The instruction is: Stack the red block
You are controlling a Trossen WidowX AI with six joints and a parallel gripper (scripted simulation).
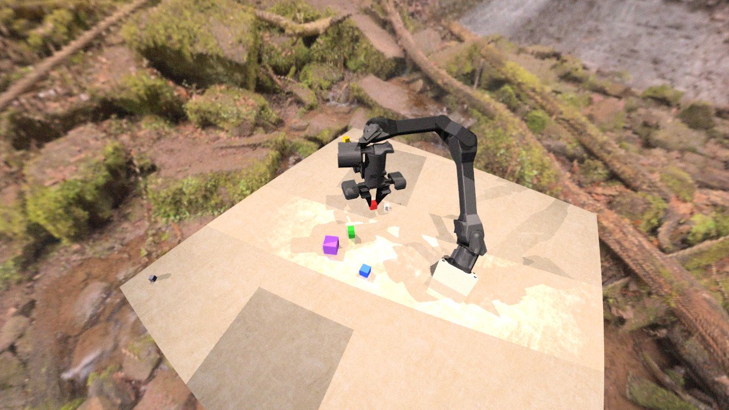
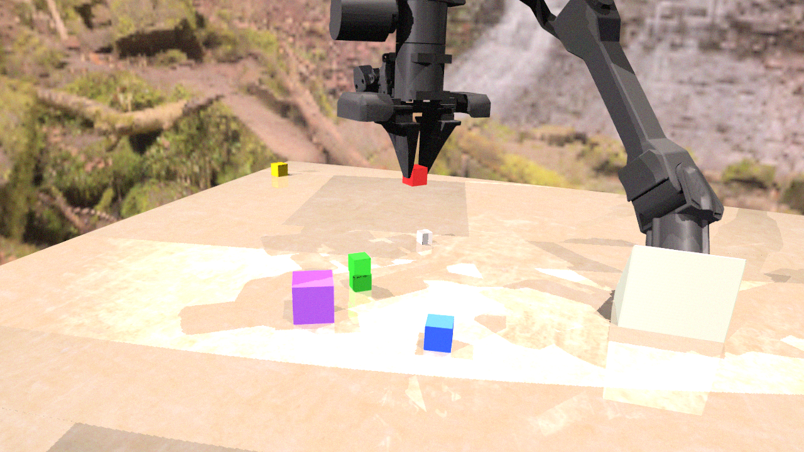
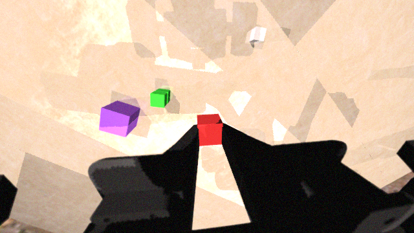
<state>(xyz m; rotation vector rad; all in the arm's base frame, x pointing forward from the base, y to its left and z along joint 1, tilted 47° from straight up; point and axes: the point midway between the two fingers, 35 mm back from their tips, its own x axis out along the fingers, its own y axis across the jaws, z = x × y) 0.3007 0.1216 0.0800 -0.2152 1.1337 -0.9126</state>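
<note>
Now: the purple cube 50 mm ahead of my gripper tip, 150 mm to the left of it and 110 mm below it. The rest, counted from my gripper tip: red block (right at my gripper tip); blue cube (90 mm behind, 140 mm to the left, 120 mm below); white cube (40 mm ahead, 140 mm to the right, 130 mm below).
</note>
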